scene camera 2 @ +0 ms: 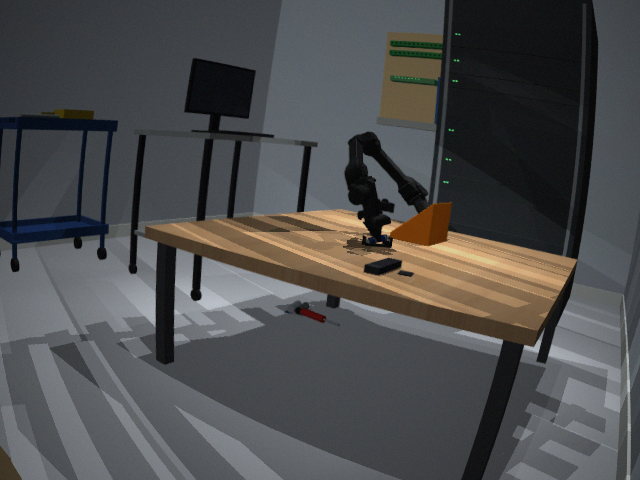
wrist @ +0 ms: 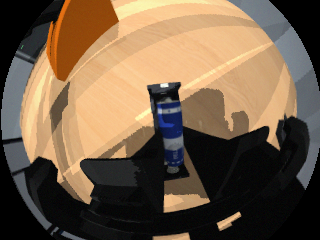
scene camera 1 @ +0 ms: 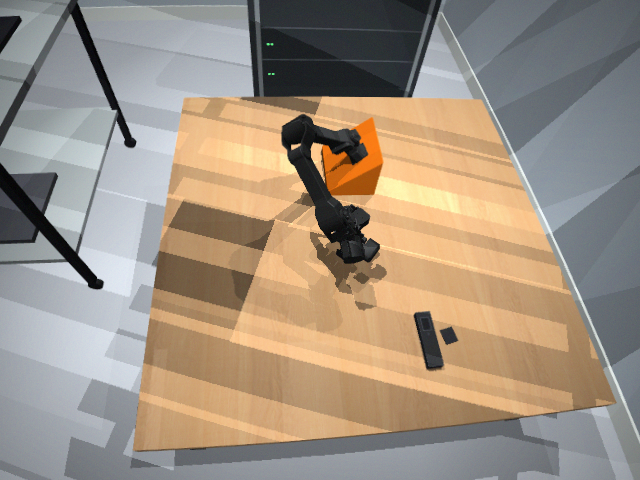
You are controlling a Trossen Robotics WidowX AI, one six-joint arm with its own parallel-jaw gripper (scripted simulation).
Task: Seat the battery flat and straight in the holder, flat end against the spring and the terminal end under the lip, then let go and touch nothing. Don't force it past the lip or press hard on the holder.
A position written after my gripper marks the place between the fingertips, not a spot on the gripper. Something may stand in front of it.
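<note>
My gripper [scene camera 2: 377, 241], visible too in the wrist view [wrist: 171, 132]. Battery [wrist: 169, 114] in sight.
</note>
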